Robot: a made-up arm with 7 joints. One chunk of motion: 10 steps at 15 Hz.
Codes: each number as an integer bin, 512 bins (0 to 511) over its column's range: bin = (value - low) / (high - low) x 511, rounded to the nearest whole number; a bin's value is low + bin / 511 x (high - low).
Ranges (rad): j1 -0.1..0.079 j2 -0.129..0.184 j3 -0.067..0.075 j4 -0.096..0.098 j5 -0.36..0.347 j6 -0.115..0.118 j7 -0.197..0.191
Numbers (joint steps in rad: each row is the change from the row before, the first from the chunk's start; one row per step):
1: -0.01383 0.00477 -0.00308 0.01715 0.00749 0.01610 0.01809
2: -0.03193 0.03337 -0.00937 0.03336 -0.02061 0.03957 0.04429
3: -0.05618 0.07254 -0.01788 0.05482 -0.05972 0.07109 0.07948
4: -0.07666 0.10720 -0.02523 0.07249 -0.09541 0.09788 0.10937
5: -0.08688 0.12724 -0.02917 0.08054 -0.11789 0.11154 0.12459
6: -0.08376 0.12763 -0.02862 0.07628 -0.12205 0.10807 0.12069
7: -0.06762 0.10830 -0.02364 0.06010 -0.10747 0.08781 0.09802
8: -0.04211 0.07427 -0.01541 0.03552 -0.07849 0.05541 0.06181
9: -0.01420 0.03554 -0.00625 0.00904 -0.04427 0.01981 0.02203
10: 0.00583 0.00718 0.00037 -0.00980 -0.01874 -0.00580 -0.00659
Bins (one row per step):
1: 246 218 230 298 266 288 283
2: 194 265 207 341 245 339 318
3: 125 329 177 397 217 408 364
4: 67 386 150 444 191 467 403
5: 37 418 136 465 175 497 424
6: 46 419 138 454 172 489 418
7: 92 387 156 411 183 445 389
8: 165 332 186 346 203 374 341
9: 245 269 219 277 228 296 288
10: 302 222 242 227 247 239 251

